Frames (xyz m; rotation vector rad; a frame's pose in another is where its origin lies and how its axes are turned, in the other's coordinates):
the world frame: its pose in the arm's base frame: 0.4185 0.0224 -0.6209 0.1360 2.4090 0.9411
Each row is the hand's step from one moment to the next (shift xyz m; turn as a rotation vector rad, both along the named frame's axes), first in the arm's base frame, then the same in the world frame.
Working: the arm's base frame: its pose in the world frame: 0.0672 0.4307 -0.6092 -0.1360 -2.4090 -0.9411

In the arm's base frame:
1: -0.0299 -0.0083 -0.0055 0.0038 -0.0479 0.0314
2: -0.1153 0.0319 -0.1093 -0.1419 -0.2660 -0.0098
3: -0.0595 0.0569 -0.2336 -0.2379 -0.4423 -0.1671
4: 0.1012 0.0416 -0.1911 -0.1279 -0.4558 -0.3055
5: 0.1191 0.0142 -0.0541 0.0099 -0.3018 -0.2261
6: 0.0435 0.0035 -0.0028 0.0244 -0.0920 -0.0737
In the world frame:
1: 0.0255 -0.0068 -0.0173 -0.0309 -0.0158 -0.0457
2: 0.1560 -0.0359 0.0252 0.0498 -0.1918 -0.2274
3: 0.1720 -0.1040 0.1448 0.1527 -0.4173 -0.2876
4: 0.0124 -0.1038 0.1938 0.1184 -0.5288 -0.1541
5: -0.0724 -0.0366 0.1036 0.0091 -0.3752 -0.0381
6: -0.0346 -0.0036 0.0265 -0.0132 -0.1196 0.0025

